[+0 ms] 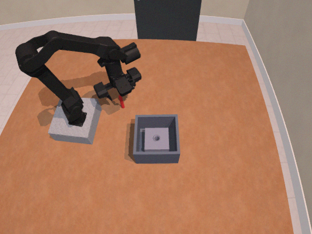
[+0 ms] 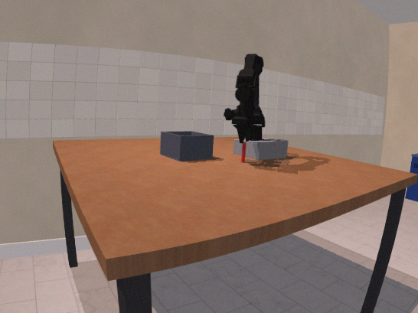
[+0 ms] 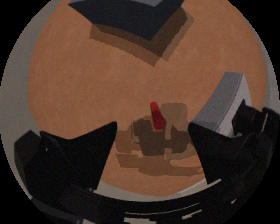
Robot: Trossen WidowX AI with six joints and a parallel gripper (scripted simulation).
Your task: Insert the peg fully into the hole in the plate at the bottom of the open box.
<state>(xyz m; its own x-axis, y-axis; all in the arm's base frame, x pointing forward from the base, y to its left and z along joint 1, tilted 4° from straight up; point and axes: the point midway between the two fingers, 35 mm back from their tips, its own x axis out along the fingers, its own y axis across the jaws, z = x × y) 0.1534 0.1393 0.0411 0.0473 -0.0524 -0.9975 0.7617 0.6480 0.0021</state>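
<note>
The red peg lies 80 mm below my hand. The rest, counted from my hand: pale plate 180 mm ahead, 160 mm to the right, 70 mm below; then box 180 mm ahead, 160 mm to the right, 90 mm below.
</note>
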